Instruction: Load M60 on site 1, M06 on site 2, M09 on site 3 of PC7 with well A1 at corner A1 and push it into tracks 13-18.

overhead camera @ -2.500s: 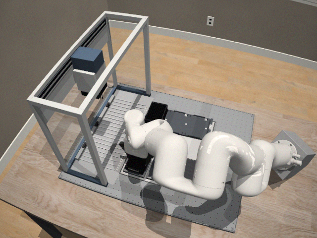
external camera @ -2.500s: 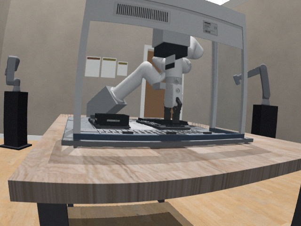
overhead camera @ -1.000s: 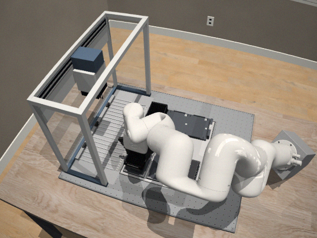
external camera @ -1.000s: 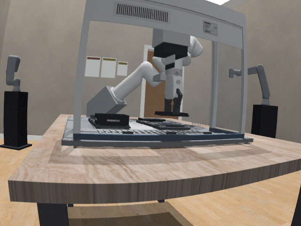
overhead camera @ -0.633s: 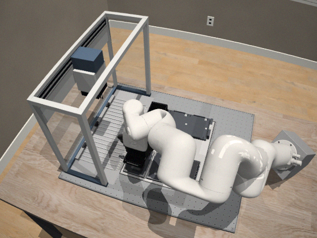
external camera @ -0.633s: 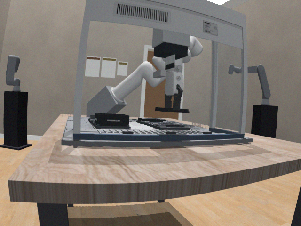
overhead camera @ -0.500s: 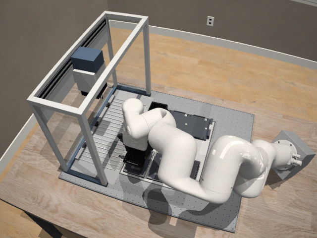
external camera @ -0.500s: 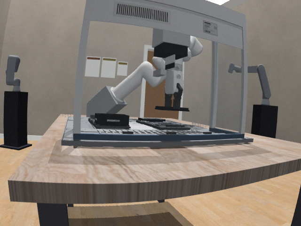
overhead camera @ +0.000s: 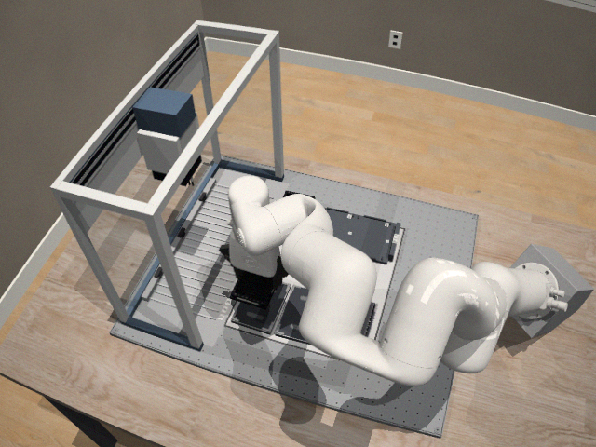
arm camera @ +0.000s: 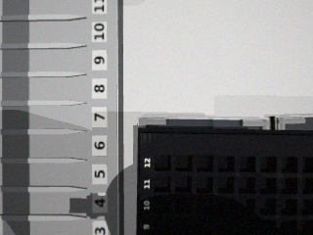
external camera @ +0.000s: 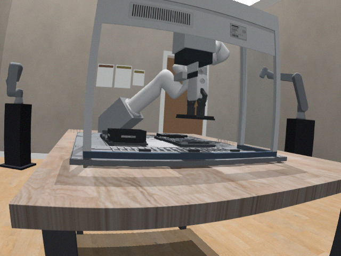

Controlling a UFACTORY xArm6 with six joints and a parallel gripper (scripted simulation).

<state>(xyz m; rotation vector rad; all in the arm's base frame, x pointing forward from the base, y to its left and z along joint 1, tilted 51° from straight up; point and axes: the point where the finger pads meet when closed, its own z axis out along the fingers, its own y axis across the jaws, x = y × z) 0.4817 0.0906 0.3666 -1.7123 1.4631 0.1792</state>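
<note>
Right now the plate carrier PC7 is 29 cm to the right of my hand and 10 cm below it. Also, from my hand: nest S2: 10 cm behind, 4 cm to the right, 11 cm below.
</note>
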